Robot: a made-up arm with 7 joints. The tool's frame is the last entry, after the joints.
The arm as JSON. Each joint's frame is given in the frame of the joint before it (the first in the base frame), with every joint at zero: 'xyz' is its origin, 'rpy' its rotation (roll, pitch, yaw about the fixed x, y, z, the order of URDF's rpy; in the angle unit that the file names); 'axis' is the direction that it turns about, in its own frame. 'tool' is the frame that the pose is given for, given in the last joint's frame.
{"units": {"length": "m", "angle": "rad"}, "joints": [
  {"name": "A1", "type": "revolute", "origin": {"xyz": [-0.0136, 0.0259, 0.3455], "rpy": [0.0, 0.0, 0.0]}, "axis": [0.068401, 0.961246, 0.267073]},
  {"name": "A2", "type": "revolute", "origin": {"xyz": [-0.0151, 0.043, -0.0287], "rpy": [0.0, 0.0, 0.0]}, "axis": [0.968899, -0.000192, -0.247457]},
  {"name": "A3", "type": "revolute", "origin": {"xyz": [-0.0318, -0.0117, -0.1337], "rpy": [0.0, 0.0, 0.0]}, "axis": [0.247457, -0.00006, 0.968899]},
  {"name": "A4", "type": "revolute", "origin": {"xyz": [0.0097, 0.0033, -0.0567], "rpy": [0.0, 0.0, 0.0]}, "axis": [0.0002, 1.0, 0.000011]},
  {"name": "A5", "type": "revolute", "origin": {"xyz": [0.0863, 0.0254, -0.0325], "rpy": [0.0, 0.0, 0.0]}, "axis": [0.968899, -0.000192, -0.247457]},
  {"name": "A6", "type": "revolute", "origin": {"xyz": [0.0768, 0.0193, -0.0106], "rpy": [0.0, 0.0, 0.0]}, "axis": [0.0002, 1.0, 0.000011]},
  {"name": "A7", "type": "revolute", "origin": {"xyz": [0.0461, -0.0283, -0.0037], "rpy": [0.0, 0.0, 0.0]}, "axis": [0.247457, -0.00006, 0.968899]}
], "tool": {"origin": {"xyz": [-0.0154, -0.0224, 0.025], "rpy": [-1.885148, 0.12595, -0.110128]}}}
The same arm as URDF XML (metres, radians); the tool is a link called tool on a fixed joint. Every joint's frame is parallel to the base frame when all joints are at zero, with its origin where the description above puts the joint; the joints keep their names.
<robot name="arm">
<link name="base_link"/>
<link name="link1"/>
<link name="link2"/>
<link name="link3"/>
<link name="link4"/>
<link name="link5"/>
<link name="link6"/>
<link name="link7"/>
<link name="tool"/>
<joint name="A1" type="continuous"><parent link="base_link"/><child link="link1"/><origin xyz="-0.0136 0.0259 0.3455" rpy="0 0 0"/><axis xyz="0.068403 0.961235 0.26711"/></joint>
<joint name="A2" type="continuous"><parent link="link1"/><child link="link2"/><origin xyz="-0.0151 0.043 -0.0287" rpy="0 0 0"/><axis xyz="0.968889 -0.0002 -0.247497"/></joint>
<joint name="A3" type="continuous"><parent link="link2"/><child link="link3"/><origin xyz="-0.0318 -0.0117 -0.1337" rpy="0 0 0"/><axis xyz="0.247497 -0.0001 0.968889"/></joint>
<joint name="A4" type="continuous"><parent link="link3"/><child link="link4"/><origin xyz="0.0097 0.0033 -0.0567" rpy="0 0 0"/><axis xyz="0.0002 1 0"/></joint>
<joint name="A5" type="continuous"><parent link="link4"/><child link="link5"/><origin xyz="0.0863 0.0254 -0.0325" rpy="0 0 0"/><axis xyz="0.968889 -0.0002 -0.247497"/></joint>
<joint name="A6" type="continuous"><parent link="link5"/><child link="link6"/><origin xyz="0.0768 0.0193 -0.0106" rpy="0 0 0"/><axis xyz="0.0002 1 0"/></joint>
<joint name="A7" type="continuous"><parent link="link6"/><child link="link7"/><origin xyz="0.0461 -0.0283 -0.0037" rpy="0 0 0"/><axis xyz="0.247497 -0.0001 0.968889"/></joint>
<joint name="tool_joint" type="fixed"><parent link="link7"/><child link="tool"/><origin xyz="-0.0154 -0.0224 0.025" rpy="-1.8851 0.126 -0.1101"/></joint>
</robot>

